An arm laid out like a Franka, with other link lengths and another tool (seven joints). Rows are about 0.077 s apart.
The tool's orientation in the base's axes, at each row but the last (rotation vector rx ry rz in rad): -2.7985, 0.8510, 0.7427; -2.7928, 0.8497, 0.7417; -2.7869, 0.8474, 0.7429; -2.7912, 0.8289, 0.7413; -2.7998, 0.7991, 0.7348; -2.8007, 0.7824, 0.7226; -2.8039, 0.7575, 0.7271; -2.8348, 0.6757, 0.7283
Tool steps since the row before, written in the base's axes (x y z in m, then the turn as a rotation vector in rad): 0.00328, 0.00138, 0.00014, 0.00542, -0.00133, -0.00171; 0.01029, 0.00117, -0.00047, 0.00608, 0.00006, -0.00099; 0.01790, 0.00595, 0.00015, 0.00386, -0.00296, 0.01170; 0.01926, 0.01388, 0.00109, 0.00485, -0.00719, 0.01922; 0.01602, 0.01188, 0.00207, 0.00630, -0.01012, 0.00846; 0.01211, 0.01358, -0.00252, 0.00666, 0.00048, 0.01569; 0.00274, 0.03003, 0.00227, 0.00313, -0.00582, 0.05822; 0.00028, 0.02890, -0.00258, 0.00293, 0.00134, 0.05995
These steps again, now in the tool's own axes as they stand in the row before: 0.00162, -0.00296, -0.00115, 0.00540, -0.00192, -0.00112; 0.00707, -0.00667, -0.00359, 0.00484, -0.00343, -0.00167; 0.00992, -0.01486, -0.00604, -0.00156, 0.00049, -0.01257; 0.00686, -0.02211, -0.00537, -0.00254, 0.00356, -0.02063; 0.00537, -0.01854, -0.00542, 0.00516, 0.00528, -0.01262; 0.00417, -0.01787, 0.00077, -0.00286, -0.00403, -0.01632; -0.01212, -0.02730, 0.00469, -0.02360, 0.00253, -0.05357; -0.00978, -0.02579, 0.00902, -0.02739, -0.00379, -0.05329
